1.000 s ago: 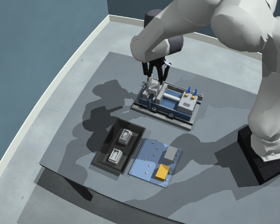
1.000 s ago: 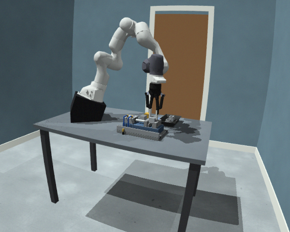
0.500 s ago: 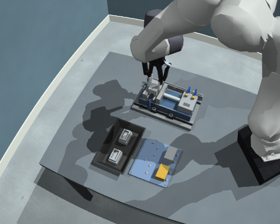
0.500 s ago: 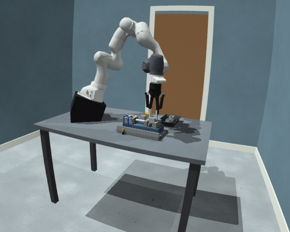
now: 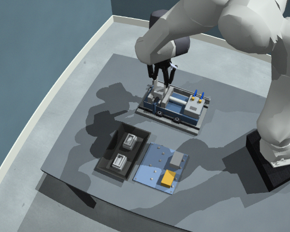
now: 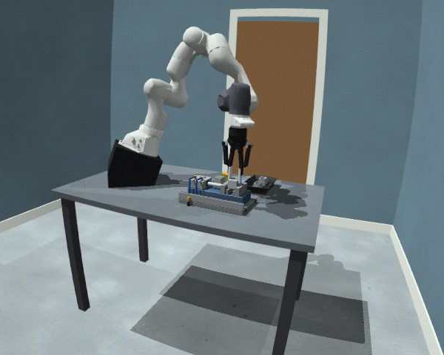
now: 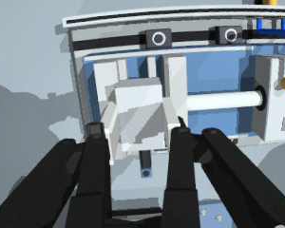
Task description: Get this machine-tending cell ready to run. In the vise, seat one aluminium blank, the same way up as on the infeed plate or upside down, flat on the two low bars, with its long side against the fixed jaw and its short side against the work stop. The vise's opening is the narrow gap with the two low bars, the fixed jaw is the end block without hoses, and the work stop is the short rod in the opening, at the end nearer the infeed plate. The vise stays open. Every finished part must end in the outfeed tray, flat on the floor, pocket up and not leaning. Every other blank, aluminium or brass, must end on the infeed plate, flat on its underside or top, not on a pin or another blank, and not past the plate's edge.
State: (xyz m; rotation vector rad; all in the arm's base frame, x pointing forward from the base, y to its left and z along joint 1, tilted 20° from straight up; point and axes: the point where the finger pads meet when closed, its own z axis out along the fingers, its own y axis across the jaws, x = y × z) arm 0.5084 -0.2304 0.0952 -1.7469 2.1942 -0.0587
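The fixed jaw is 3 cm ahead of my hand and 6 cm below it. Also, from my hand: vise: 7 cm behind, 2 cm to the left, 10 cm below; then vise hose block: 16 cm behind, 4 cm to the left, 6 cm below; then moving jaw: 3 cm behind, 1 cm to the left, 6 cm below.
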